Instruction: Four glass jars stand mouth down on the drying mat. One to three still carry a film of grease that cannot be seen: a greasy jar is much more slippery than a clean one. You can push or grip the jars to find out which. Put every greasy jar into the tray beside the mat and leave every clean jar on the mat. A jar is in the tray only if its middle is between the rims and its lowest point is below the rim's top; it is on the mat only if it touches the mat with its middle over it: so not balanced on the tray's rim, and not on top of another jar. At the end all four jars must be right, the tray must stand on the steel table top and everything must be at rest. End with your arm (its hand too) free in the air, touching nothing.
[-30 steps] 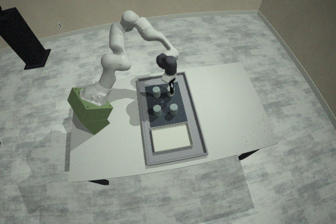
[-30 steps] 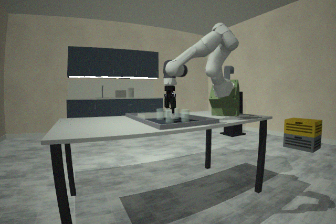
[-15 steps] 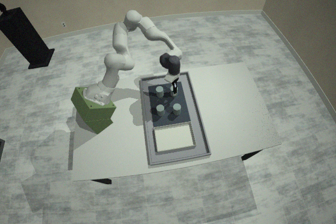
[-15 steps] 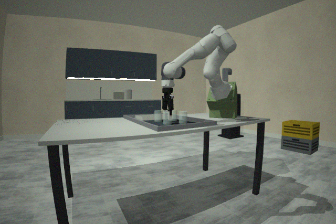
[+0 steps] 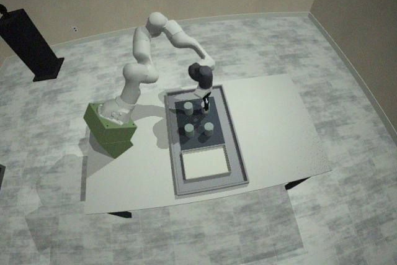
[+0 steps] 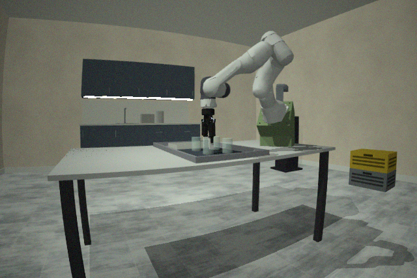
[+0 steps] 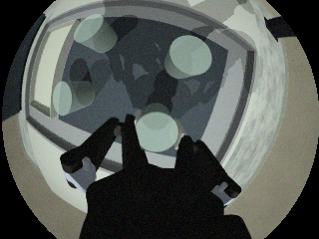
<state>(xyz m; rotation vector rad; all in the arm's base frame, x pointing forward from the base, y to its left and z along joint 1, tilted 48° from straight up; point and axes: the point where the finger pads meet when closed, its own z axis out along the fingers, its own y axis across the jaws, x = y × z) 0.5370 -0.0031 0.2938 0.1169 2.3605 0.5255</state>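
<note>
The dark drying mat lies 90 mm to the right of my hand, 60 mm below it and 60 mm behind it. The rest, counted from my hand: white tray (410 mm to the right, 60 mm below, 30 mm behind); then grey steel surround (190 mm to the right, 70 mm below, 30 mm behind).
</note>
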